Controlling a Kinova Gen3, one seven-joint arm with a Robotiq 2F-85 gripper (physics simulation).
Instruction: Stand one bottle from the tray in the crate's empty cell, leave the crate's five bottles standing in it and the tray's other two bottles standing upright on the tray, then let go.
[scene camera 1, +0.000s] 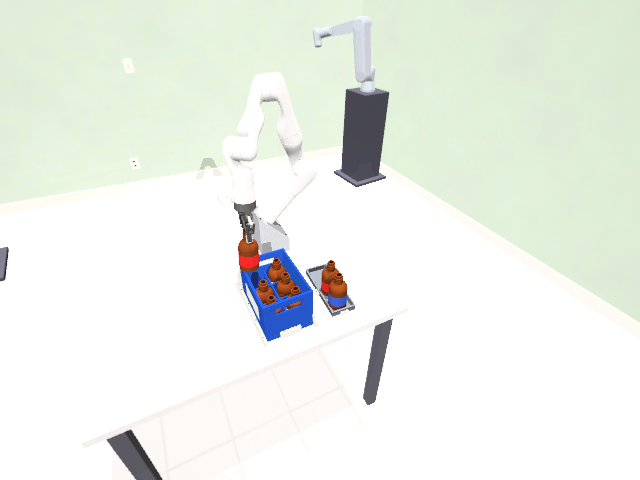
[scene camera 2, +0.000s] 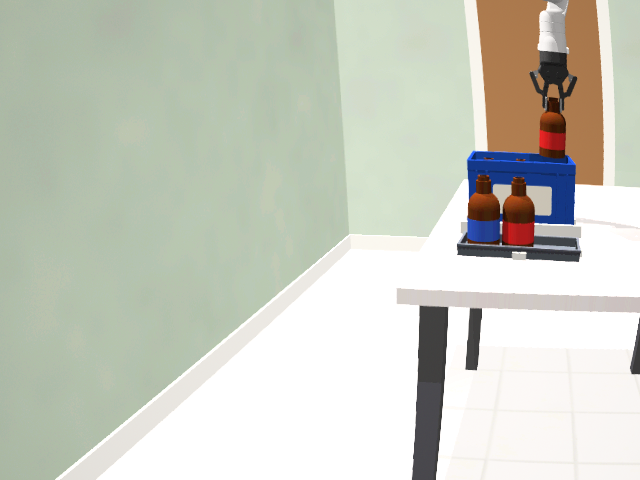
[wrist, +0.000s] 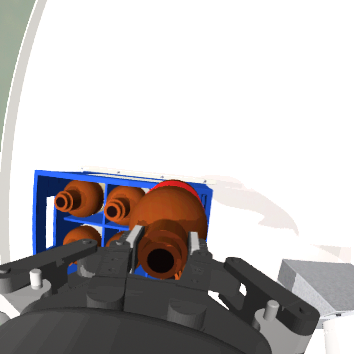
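Pixels of known places: gripper, fingertip midpoint: (scene camera 1: 247, 239) (scene camera 2: 553, 111) (wrist: 164, 239); arm's base, link origin: (scene camera 1: 265, 217) (wrist: 347, 319).
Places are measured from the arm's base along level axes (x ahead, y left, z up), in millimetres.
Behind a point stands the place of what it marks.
My gripper (scene camera 1: 248, 235) {x 300, y -204, z 133 mm} (scene camera 2: 553, 103) {x 300, y -204, z 133 mm} (wrist: 164, 239) {x 300, y -204, z 133 mm} is shut on the neck of a brown bottle with a red label (scene camera 1: 248, 259) {x 337, y -224, z 76 mm} (scene camera 2: 552, 140) {x 311, y -174, z 59 mm} (wrist: 172, 207) {x 295, y -230, z 130 mm}. The bottle hangs upright, its base at about rim height over the corner of the blue crate (scene camera 1: 289, 323) {x 535, y -174, z -105 mm} (scene camera 2: 522, 167) {x 409, y -65, z 3 mm} (wrist: 42, 176) {x 520, y -253, z 2 mm} nearest the arm's base. The cell below it is partly hidden. Five brown bottles stand in the crate's other cells. On the grey tray (scene camera 1: 316, 283) {x 367, y 51, z -155 mm} (scene camera 2: 547, 254) {x 373, y 135, z -146 mm} a red-label bottle (scene camera 1: 328, 284) {x 460, y 47, z -85 mm} (scene camera 2: 518, 217) {x 439, y 111, z -75 mm} and a blue-label bottle (scene camera 1: 337, 295) {x 539, y 34, z -73 mm} (scene camera 2: 483, 217) {x 514, y 94, z -80 mm} stand upright.
The crate and tray stand side by side on the white table (scene camera 1: 180, 330) {x 307, y -507, z -159 mm} (scene camera 2: 516, 279) {x 453, y 248, z -159 mm}, near its edge. The arm's grey base (scene camera 1: 273, 237) {x 84, y -5, z -62 mm} (wrist: 320, 285) {x 53, y -61, z -29 mm} is behind the crate. A second arm on a dark pedestal (scene camera 1: 363, 136) stands far back.
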